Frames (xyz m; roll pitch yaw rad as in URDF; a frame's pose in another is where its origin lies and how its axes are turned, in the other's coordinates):
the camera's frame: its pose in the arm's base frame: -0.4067 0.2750 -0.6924 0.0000 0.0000 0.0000
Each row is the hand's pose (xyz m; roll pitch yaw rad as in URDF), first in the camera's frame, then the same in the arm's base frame.
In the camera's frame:
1: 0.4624 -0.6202 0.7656 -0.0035 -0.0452 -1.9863
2: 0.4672 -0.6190 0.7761 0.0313 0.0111 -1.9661
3: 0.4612 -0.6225 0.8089 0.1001 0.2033 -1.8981
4: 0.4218 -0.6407 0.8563 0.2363 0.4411 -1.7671
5: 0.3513 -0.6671 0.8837 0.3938 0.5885 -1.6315
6: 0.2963 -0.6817 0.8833 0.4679 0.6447 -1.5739
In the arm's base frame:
1: 0.0557 -0.3452 0.0732 -0.0035 -0.0452 -1.9863
2: 0.0605 -0.3440 0.0837 0.0313 0.0111 -1.9661
3: 0.0545 -0.3475 0.1165 0.1001 0.2033 -1.8981
4: 0.0151 -0.3657 0.1639 0.2363 0.4411 -1.7671
5: -0.0554 -0.3921 0.1913 0.3938 0.5885 -1.6315
6: -0.1104 -0.4067 0.1909 0.4679 0.6447 -1.5739

